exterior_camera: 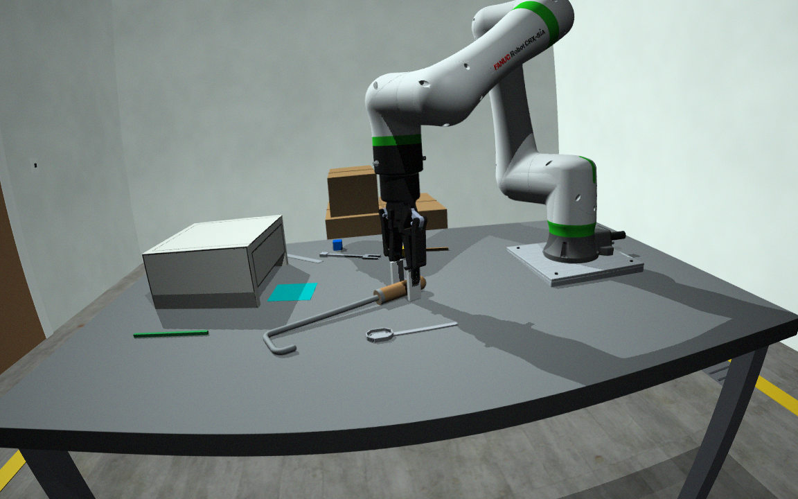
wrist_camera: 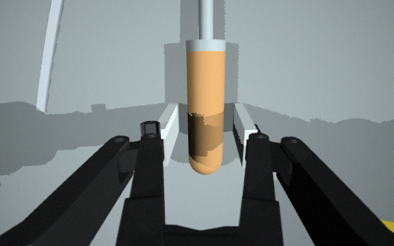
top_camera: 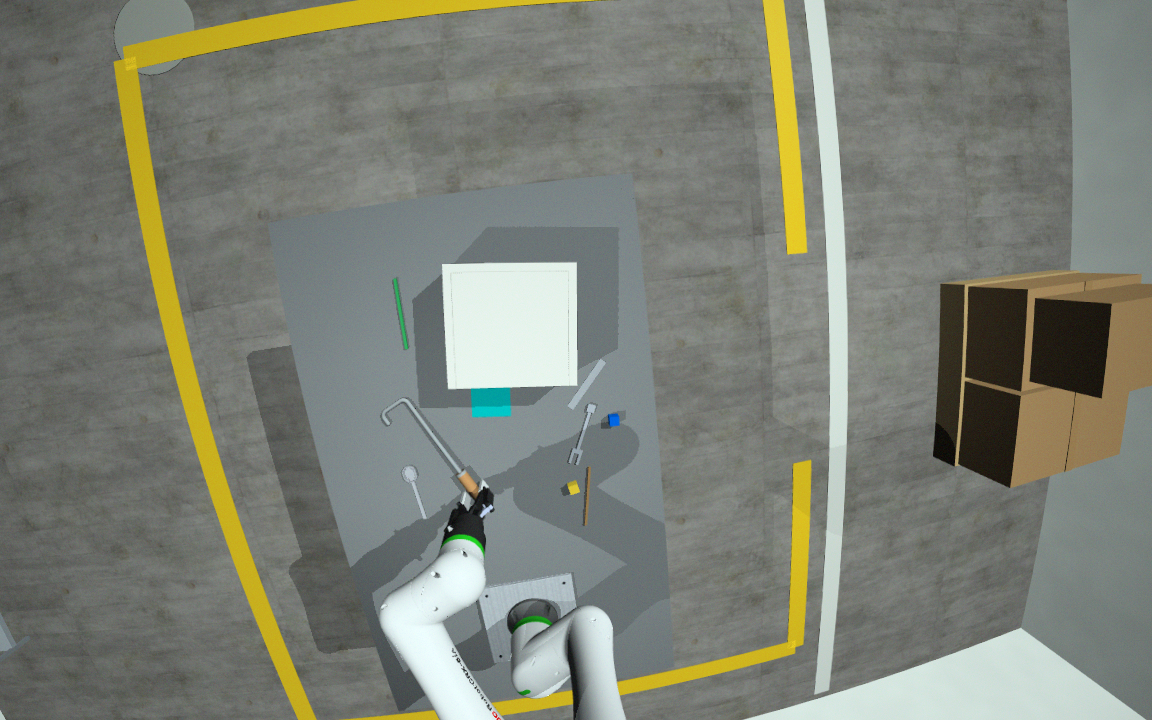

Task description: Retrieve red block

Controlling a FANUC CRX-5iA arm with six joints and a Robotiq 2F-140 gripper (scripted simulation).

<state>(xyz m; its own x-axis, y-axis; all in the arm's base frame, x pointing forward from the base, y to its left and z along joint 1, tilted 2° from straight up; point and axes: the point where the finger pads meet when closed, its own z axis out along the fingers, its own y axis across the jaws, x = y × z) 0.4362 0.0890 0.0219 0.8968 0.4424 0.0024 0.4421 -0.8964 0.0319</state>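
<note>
Right now the yellow block is 260 mm to the right of my hand, 30 mm behind it and 20 mm below it. From my hand the other things lie so: long grey hook tool 110 mm ahead, 90 mm to the left, 20 mm below; then teal square 240 mm ahead, 80 mm to the right, 30 mm below; then brown stick 290 mm to the right, 70 mm behind, 30 mm below.
</note>
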